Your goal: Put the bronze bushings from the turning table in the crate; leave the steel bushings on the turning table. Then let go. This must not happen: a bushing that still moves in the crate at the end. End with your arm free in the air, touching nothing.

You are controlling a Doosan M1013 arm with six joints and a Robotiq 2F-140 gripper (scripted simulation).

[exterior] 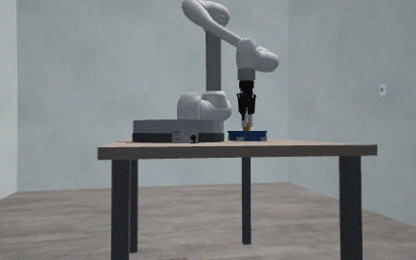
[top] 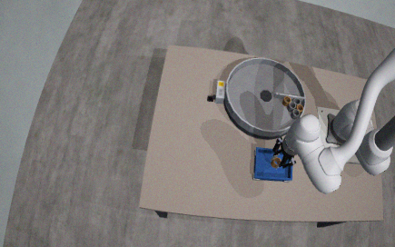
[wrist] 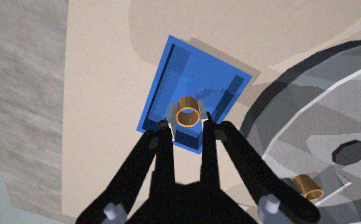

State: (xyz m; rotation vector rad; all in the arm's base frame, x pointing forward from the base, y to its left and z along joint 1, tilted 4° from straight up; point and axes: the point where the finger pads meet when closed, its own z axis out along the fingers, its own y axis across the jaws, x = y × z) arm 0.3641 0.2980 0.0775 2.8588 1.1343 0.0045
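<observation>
My hand is 80 mm above the blue crate. From my hand the other things lie so: grey turning table: 110 mm ahead, 340 mm to the right, 50 mm below.
</observation>
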